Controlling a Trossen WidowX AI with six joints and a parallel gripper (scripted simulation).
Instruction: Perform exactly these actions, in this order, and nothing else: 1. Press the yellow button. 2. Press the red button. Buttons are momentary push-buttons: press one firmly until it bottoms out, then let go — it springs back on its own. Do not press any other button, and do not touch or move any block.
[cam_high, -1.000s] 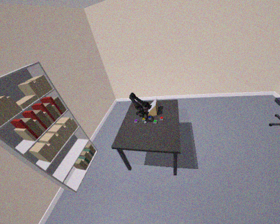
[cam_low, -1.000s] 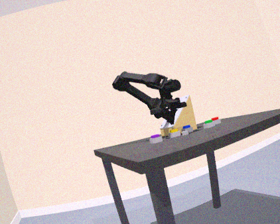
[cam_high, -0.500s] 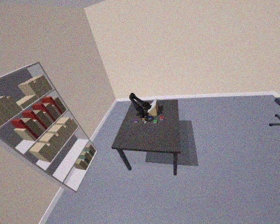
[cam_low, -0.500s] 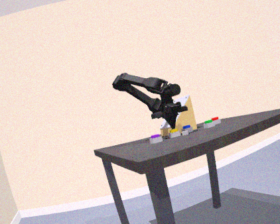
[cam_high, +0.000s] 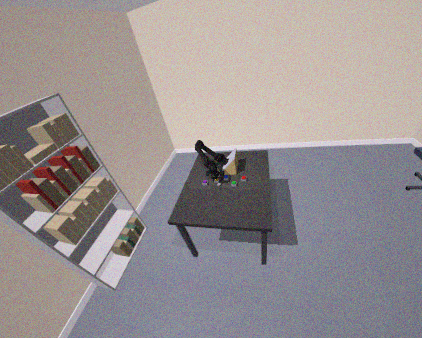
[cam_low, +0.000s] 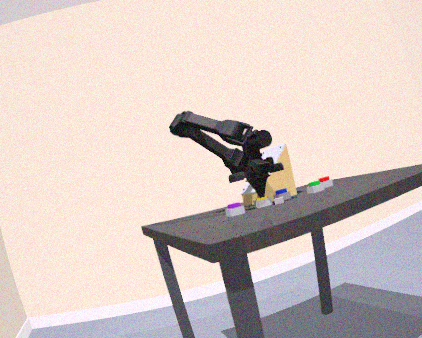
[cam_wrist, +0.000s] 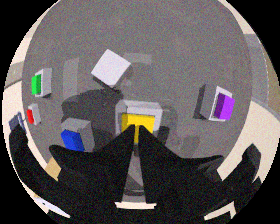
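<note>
Right now my gripper tip is 10 mm above the yellow button. The rest, counted from my gripper tip: green button 30 mm ahead, 200 mm to the left; purple button 50 mm ahead, 110 mm to the right; blue button 50 mm behind, 90 mm to the left.
</note>
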